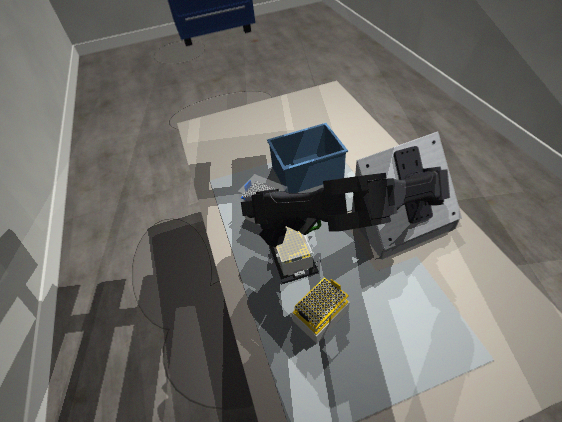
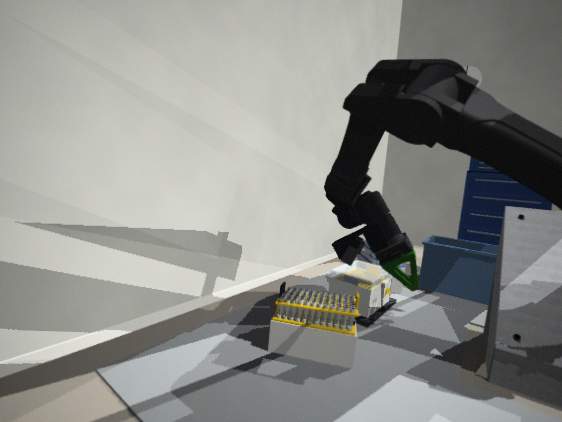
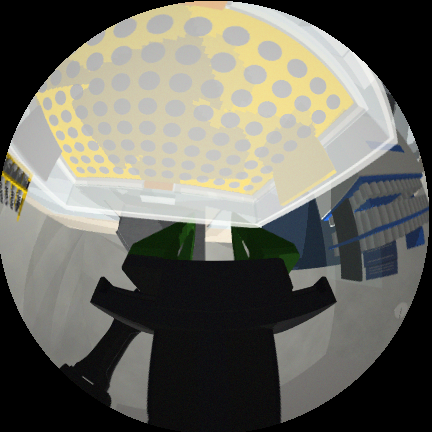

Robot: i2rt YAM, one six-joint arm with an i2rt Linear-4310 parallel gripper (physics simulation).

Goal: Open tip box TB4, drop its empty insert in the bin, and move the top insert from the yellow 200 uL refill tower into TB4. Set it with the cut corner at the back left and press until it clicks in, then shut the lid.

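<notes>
Tip box TB4 (image 1: 293, 251) (image 2: 359, 289) stands on a black base in the middle of the mat. Its clear lid (image 3: 225, 193) lies over a yellow insert (image 3: 181, 100) whose holes are empty. My gripper (image 1: 314, 228) (image 2: 405, 272) (image 3: 212, 217) has green fingers and is partly open with nothing between them. It sits at the box's edge on the bin side, and its fingertips are hidden under the lid's lip. The yellow 200 uL refill tower (image 1: 320, 306) (image 2: 317, 306) (image 3: 14, 185), full of tips, stands on a white block in front of TB4. The blue bin (image 1: 306, 156) (image 2: 455, 268) is open behind the box.
A blue tip tower (image 1: 256, 188) (image 3: 379, 213) stands left of the bin, close to my arm. The grey arm mount (image 1: 434, 151) is at the right. A blue cabinet (image 1: 212, 14) (image 2: 478, 201) stands by the far wall.
</notes>
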